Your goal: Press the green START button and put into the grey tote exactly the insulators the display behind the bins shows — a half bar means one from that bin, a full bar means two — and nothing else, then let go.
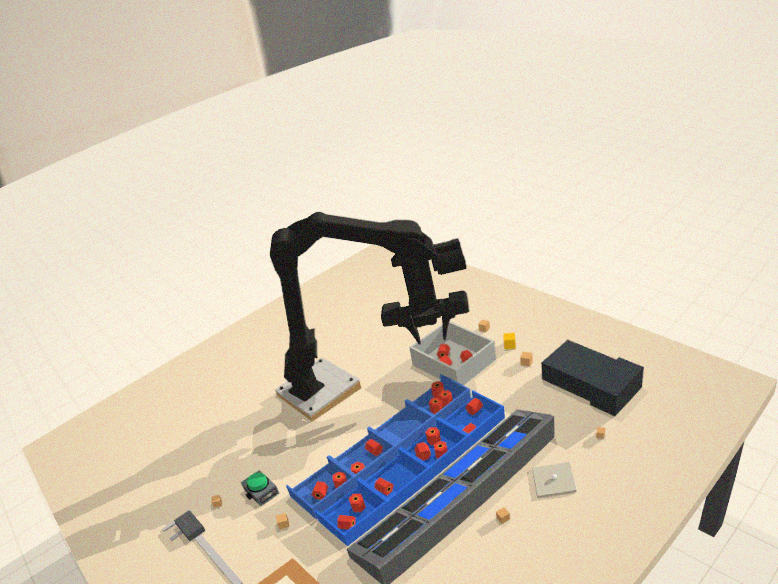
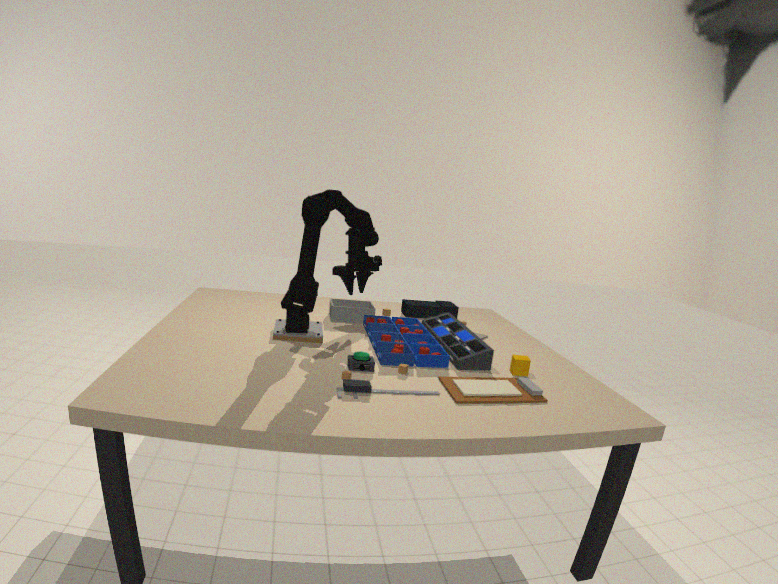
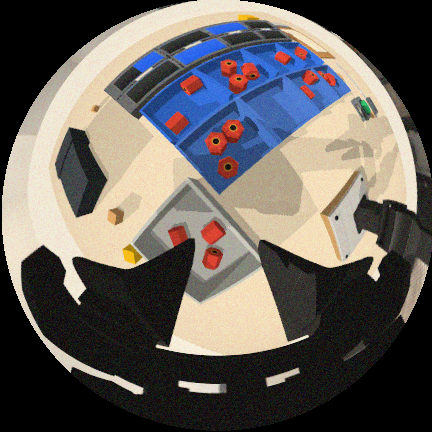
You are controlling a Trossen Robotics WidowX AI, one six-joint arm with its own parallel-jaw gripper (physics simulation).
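Frame: origin at the arm's base, x ahead, y left, z up, level; centimetres.
Seen in the pictures: gripper, fingertip midpoint: [image 1: 432, 341] [image 2: 356, 294] [image 3: 226, 244]; arm's base, origin of the base link: [image 1: 306, 388] [image 2: 296, 329] [image 3: 361, 213].
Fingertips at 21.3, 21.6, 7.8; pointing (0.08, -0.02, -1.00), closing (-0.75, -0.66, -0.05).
Observation:
Offsets run from my fingertips to a thing's top centre, as dx, dy, dz. "spot": to the spot under its first point.
My gripper [image 1: 432, 341] [image 2: 356, 293] [image 3: 226, 244] is open and empty, above the grey tote {+0.0, +5.9, -4.6} [image 1: 433, 365] [image 2: 351, 311] [image 3: 215, 290]. Three red insulators lie apart from the fingers on the tote floor: one insulator {+3.2, +7.1, -6.9} [image 1: 465, 355] [image 3: 178, 235], a second insulator {-0.2, +2.8, -6.9} [image 3: 213, 232] and a third insulator {-3.1, +6.2, -6.9} [image 3: 212, 258]. Blue bins {+6.0, -18.4, -6.6} [image 1: 402, 426] [image 3: 260, 117] hold several more red insulators; one bin in the row nearer the arm is empty. The display {spot: +30.7, -35.3, -6.0} [image 1: 439, 526] behind them shows two long blue bars and one short one. The green START button {-6.4, -47.9, -5.9} [image 1: 257, 481] [image 2: 361, 356] [image 3: 365, 106] stands beyond the bins' far end from the tote.
A black box {+31.8, +14.7, -4.4} [image 1: 590, 375] [image 3: 80, 172] stands beyond the display's tote end. A yellow cube {+7.8, +17.8, -7.3} [image 1: 509, 340] [image 3: 132, 254] and small wooden cubes lie near the tote. A caliper {-3.2, -65.8, -8.0} [image 1: 189, 525] [image 2: 356, 386] and a clipboard {spot: +11.6, -64.2, -9.4} [image 2: 449, 389] lie near the button end. A pale plate {+39.6, -12.9, -9.4} [image 1: 553, 479] lies behind the display.

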